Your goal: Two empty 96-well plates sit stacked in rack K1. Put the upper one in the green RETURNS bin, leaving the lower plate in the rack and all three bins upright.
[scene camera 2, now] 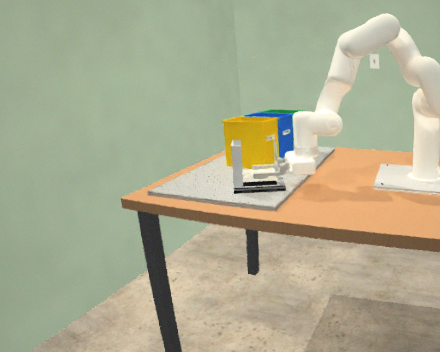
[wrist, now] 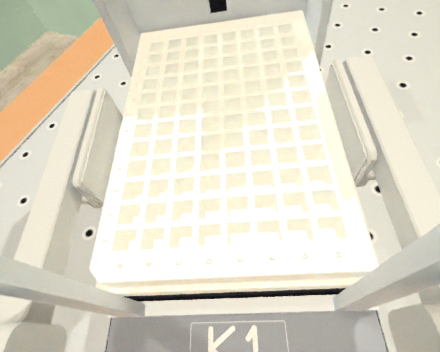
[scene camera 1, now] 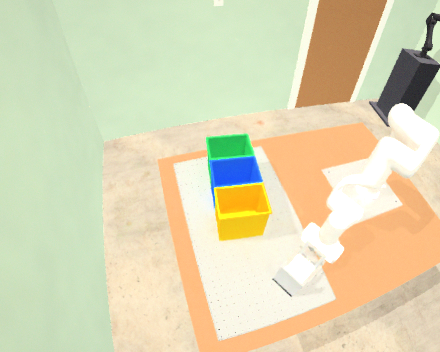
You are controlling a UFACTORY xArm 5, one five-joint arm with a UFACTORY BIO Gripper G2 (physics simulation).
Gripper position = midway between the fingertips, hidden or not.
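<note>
Scene camera 2: my gripper point(scene camera 2: 252, 172), yellow bin point(scene camera 2: 257, 134), blue bin point(scene camera 2: 285, 130). Scene camera 1: yellow bin point(scene camera 1: 241, 211), green bin point(scene camera 1: 229, 146), blue bin point(scene camera 1: 244, 170), my gripper point(scene camera 1: 296, 273). Wrist view: white 96-well plate point(wrist: 229, 175), my gripper point(wrist: 217, 90). Yellow bin out of frame in the wrist view. Green bin out of frame in the wrist view.
</note>
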